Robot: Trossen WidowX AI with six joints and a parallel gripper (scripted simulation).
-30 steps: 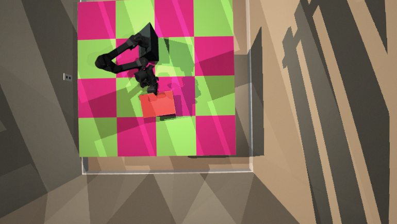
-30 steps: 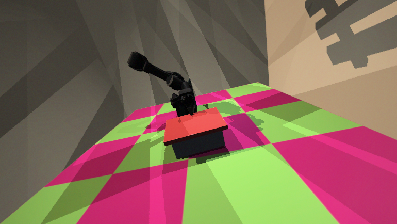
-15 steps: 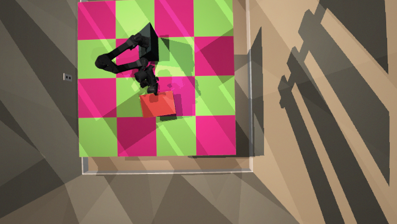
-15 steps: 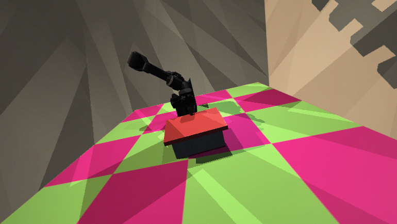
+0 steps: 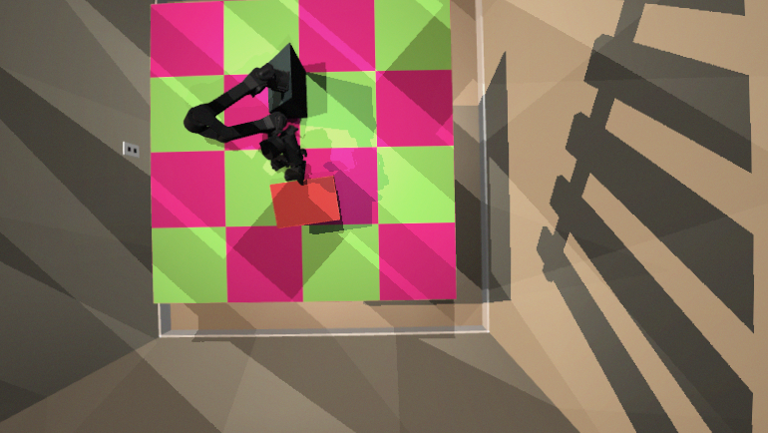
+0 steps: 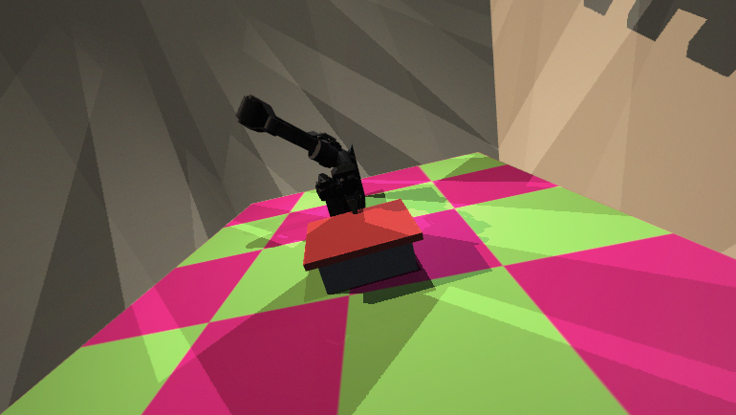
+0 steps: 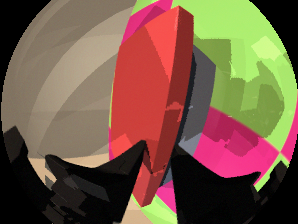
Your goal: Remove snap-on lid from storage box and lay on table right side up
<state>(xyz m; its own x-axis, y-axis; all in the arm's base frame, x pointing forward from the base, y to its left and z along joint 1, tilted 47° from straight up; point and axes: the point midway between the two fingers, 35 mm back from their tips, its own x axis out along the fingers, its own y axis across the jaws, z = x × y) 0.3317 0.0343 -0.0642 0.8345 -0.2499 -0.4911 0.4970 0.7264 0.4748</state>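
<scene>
Right now the red lid is 70 mm ahead of my gripper tip and 20 mm to the left of it. Also, from my gripper tip: storage box 70 mm ahead, 60 mm below, 20 mm to the left.
</scene>
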